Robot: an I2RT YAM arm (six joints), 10 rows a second.
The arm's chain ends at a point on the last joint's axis. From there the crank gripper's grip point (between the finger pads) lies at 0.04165 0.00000 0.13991 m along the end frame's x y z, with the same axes.
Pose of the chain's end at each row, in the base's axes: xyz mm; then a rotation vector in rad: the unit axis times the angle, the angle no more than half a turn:
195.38 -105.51 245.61 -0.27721 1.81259 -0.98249
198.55 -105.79 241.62 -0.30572 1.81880 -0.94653
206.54 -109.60 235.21 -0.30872 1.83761 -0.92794
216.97 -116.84 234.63 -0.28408 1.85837 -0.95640
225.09 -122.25 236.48 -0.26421 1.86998 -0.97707
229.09 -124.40 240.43 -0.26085 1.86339 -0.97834
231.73 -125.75 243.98 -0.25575 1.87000 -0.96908
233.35 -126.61 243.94 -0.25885 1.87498 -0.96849
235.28 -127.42 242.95 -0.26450 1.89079 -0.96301
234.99 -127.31 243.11 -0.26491 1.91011 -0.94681
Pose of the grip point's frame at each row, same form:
295.69 -199.26 196.02 -0.27721 1.81259 -0.98249
301.39 -195.39 189.60 -0.30572 1.81880 -0.94653
309.05 -197.79 180.23 -0.30872 1.83761 -0.92794
315.51 -208.91 178.74 -0.28408 1.85837 -0.95640
320.85 -217.05 180.33 -0.26421 1.86998 -0.97707
325.18 -219.31 185.05 -0.26085 1.86339 -0.97834
327.66 -220.14 187.43 -0.25575 1.87000 -0.96908
329.02 -220.92 186.83 -0.25885 1.87498 -0.96849
330.17 -221.31 183.88 -0.26450 1.89079 -0.96301
329.21 -220.05 181.21 -0.26491 1.91011 -0.94681

